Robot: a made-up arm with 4 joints.
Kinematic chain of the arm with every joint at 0, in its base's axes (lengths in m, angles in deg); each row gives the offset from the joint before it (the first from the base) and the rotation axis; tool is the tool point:
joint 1: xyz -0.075 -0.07 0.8 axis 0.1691 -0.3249 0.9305
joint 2: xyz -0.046 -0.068 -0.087 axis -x
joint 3: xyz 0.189 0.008 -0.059 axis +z
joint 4: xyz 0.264 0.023 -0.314 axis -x
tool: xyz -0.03 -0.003 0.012
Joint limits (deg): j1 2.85..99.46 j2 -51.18..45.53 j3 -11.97..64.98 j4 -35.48..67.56
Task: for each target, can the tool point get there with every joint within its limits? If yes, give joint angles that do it. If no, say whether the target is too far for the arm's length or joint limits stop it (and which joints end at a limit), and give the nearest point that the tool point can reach.
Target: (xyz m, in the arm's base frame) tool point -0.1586 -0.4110 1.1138
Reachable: no: joint limits stop it (at a limit: joint 1, joint 2, joint 3) | nearest point -0.4388 0.1676 0.7292 | short by 0.749 m
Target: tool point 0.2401 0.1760 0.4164
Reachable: yes | joints 19.01 -6.23 32.67 7.29
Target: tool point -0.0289 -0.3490 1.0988
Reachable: no: joint limits stop it (at a limit: joint 1, joint 2, joint 3) | nearest point 0.3207 -0.3957 0.4802 | short by 0.712 m
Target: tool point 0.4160 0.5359 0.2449
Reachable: no: too far | nearest point 0.2539 0.3089 0.4850 | short by 0.368 m
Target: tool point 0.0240 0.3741 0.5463
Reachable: yes | joints 48.75 -19.64 44.27 23.68
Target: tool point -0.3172 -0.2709 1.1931
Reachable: no: joint limits stop it (at a limit: joint 1, joint 2, joint 3) | nearest point -0.4383 0.1683 0.7297 | short by 0.650 m
